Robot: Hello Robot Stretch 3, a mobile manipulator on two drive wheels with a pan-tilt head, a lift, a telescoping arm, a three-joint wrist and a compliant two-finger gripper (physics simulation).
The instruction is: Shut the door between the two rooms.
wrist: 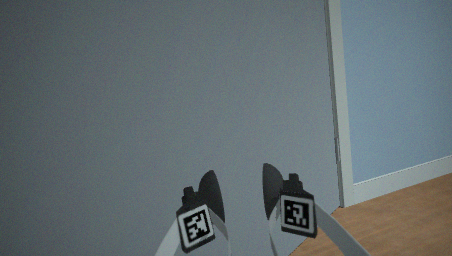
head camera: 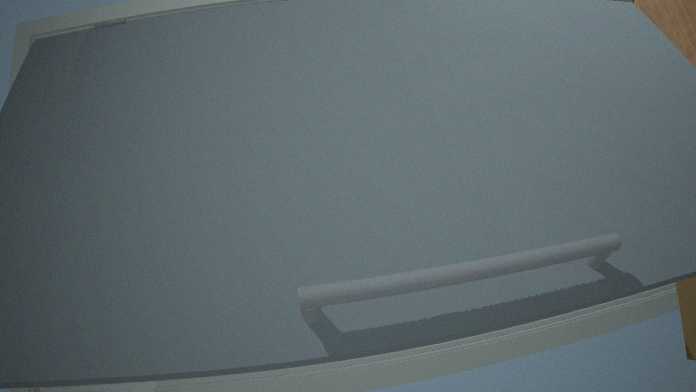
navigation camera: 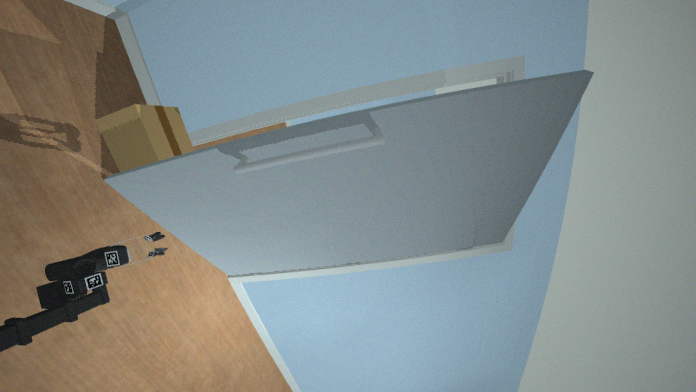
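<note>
The grey door stands partly open; a gap shows between its handle-side edge and the door frame in the navigation view. Its long bar handle is on the face towards me, near the free edge. My gripper is open with nothing between the fingers. In the navigation view it is beside the door's lower edge, over the wood floor. In the wrist view it faces the door, left of the hinge-side frame. Whether it touches the door I cannot tell.
A cardboard box stands on the wood floor by the door's free lower corner; its edge also shows in the head view. Blue walls with white baseboards flank the doorway.
</note>
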